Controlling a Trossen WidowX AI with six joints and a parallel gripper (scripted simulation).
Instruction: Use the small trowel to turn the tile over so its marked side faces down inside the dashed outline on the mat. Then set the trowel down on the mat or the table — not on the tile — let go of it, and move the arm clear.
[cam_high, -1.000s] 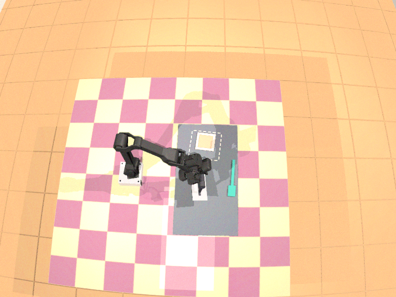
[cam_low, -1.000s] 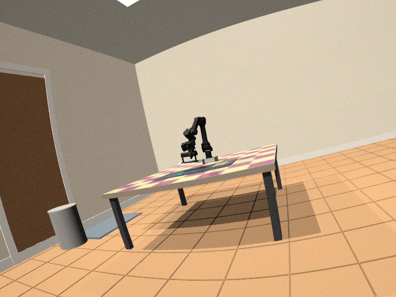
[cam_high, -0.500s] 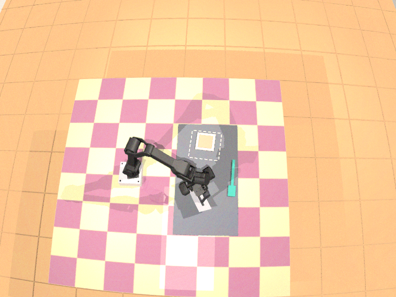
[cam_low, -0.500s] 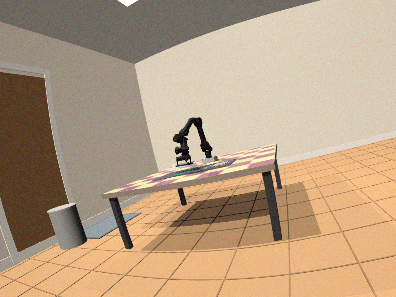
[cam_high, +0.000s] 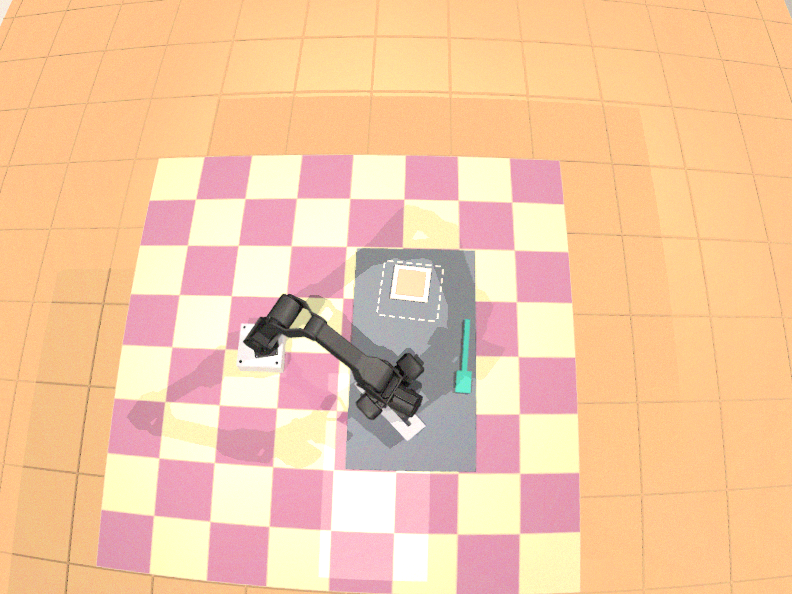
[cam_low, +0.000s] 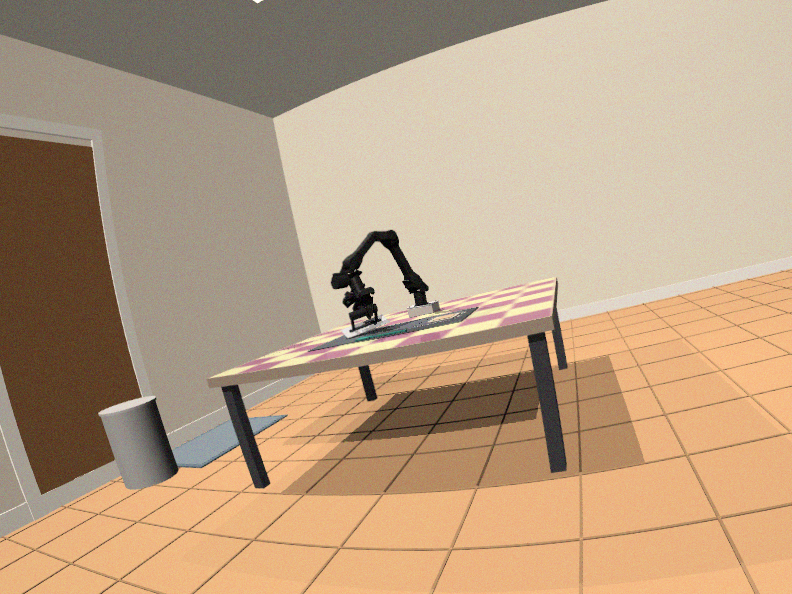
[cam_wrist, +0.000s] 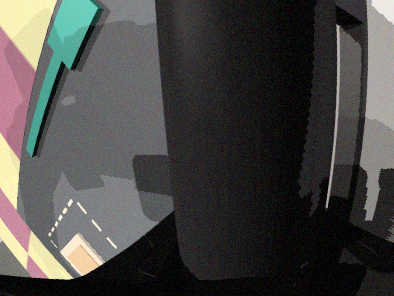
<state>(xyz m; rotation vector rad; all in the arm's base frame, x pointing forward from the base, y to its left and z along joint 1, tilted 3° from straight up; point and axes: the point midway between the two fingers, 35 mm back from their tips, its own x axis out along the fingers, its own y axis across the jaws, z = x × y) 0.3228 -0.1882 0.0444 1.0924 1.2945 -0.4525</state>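
My gripper tip is now 20 mm past the trowel and 10 mm to the left of it. The rest, counted from my gripper tip: square tile (310 mm to the left, 90 mm ahead, 60 mm below); grey mat (100 mm to the left, 80 mm below, 60 mm ahead); teal long-handled tool (190 mm ahead, 60 mm below, 50 mm to the left).
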